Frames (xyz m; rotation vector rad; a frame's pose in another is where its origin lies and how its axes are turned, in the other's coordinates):
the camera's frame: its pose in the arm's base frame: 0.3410 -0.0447 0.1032 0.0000 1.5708 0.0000
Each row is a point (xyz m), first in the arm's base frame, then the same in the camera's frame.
Working: the arm's base frame: its pose in the camera's frame: 0.1032 0.0447 -0.3410 0.0000 -1.5708 0.0000

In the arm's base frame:
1: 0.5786 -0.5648 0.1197
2: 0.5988 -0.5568 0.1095
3: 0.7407 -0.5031 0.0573
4: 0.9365 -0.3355 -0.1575
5: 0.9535 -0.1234 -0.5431
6: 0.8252 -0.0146 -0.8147
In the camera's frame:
1: -0.0165 -0.5201 0.2376
2: -0.0063 -0.5121 0.2578
3: 0.0459 -0.4584 0.3997
4: 0.2607 -0.2908 0.5955
5: 0.6463 -0.0787 0.6125
6: 0.9179 0.0301 0.4842

